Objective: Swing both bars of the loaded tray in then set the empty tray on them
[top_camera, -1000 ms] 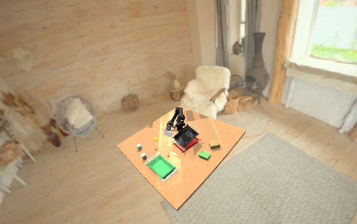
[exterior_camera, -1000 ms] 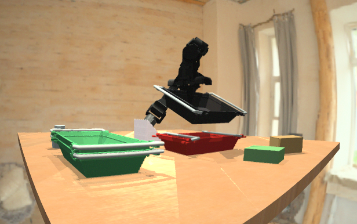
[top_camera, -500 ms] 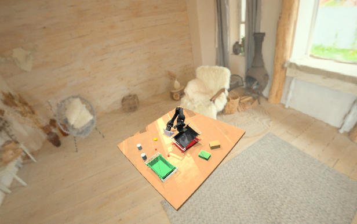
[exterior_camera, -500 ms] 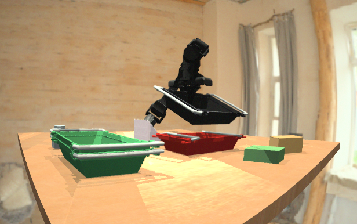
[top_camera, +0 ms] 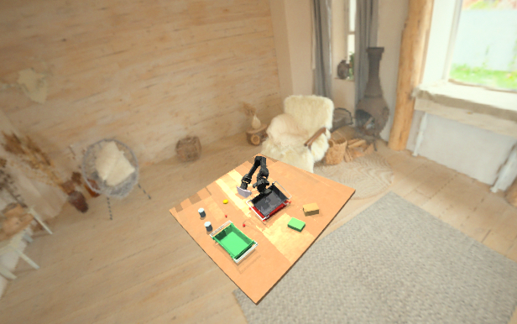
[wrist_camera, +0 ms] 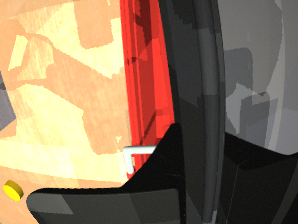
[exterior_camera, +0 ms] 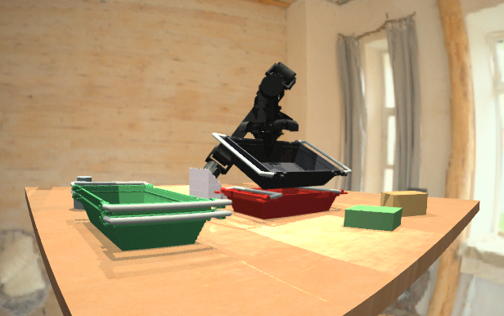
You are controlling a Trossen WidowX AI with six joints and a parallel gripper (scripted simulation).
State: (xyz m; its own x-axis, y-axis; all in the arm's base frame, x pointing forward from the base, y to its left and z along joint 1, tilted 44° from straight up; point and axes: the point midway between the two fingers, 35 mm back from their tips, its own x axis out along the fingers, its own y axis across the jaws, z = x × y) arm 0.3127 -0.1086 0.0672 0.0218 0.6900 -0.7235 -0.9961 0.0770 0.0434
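Now: gripper tip 80 mm short of the black tray and 10 mm to the left of it. Round my gripper tip: tan block: 360 mm ahead, 180 mm to the left, 120 mm below; green block: 350 mm ahead, 20 mm to the right, 130 mm below.
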